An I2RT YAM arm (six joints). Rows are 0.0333 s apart.
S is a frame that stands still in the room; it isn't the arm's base.
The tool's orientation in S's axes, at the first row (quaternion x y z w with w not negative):
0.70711 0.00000 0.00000 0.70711
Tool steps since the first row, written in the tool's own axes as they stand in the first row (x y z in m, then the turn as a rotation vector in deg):
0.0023 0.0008 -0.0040 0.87 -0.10 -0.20
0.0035 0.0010 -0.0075 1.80 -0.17 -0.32
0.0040 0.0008 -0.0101 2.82 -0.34 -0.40
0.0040 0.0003 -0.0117 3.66 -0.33 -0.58
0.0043 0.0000 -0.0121 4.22 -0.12 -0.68
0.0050 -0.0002 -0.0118 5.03 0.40 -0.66
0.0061 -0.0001 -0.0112 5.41 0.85 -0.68
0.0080 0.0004 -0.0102 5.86 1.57 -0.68
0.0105 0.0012 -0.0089 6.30 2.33 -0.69
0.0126 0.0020 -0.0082 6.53 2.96 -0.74
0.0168 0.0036 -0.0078 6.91 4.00 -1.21
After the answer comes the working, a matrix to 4 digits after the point.
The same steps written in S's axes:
0.0023 0.0040 0.0008 0.87 0.20 -0.10
0.0035 0.0075 0.0010 1.80 0.32 -0.17
0.0040 0.0101 0.0008 2.82 0.40 -0.34
0.0040 0.0117 0.0003 3.66 0.58 -0.33
0.0043 0.0121 0.0000 4.22 0.68 -0.12
0.0050 0.0118 -0.0002 5.03 0.66 0.40
0.0061 0.0112 -0.0001 5.41 0.68 0.85
0.0080 0.0102 0.0004 5.86 0.68 1.57
0.0105 0.0089 0.0012 6.30 0.69 2.33
0.0126 0.0082 0.0020 6.53 0.74 2.96
0.0168 0.0078 0.0036 6.91 1.21 4.00

The tool's axes in the first row as the columns of a matrix, in S's axes (rounded; the answer above uses it unrounded):
1.0000 0.0000 0.0000
0.0000 0.0000 -1.0000
0.0000 1.0000 0.0000

